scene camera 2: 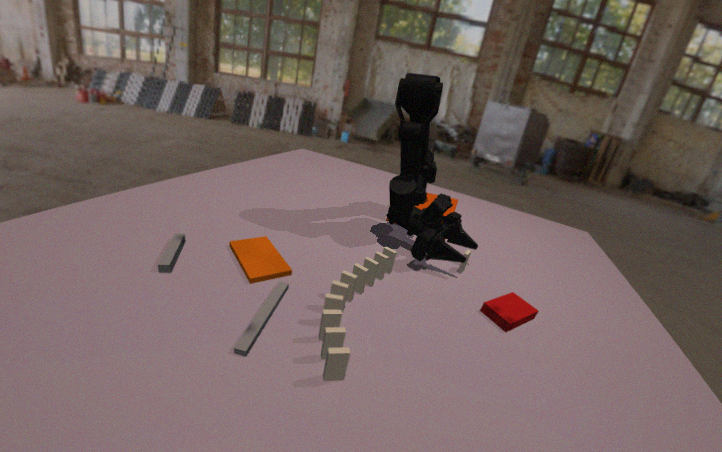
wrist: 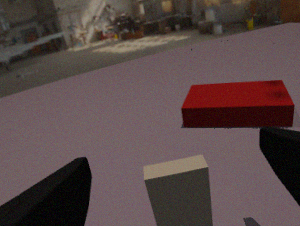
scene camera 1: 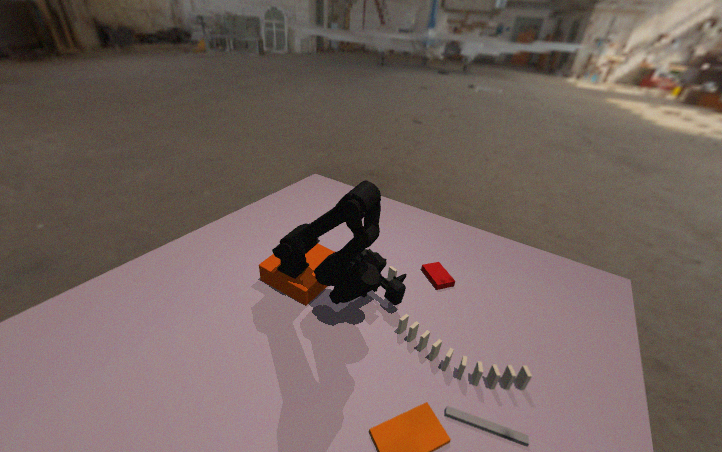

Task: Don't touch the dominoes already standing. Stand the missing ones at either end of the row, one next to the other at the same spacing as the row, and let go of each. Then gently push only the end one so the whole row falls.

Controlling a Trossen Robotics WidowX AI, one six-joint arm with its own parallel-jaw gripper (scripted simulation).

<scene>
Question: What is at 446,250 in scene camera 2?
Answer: My gripper.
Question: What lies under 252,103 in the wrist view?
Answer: A red flat block.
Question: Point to a red flat block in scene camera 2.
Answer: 509,311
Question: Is my gripper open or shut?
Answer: Open.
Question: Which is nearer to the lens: the cream domino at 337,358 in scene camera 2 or the grey bar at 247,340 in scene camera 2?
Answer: The cream domino.
</scene>
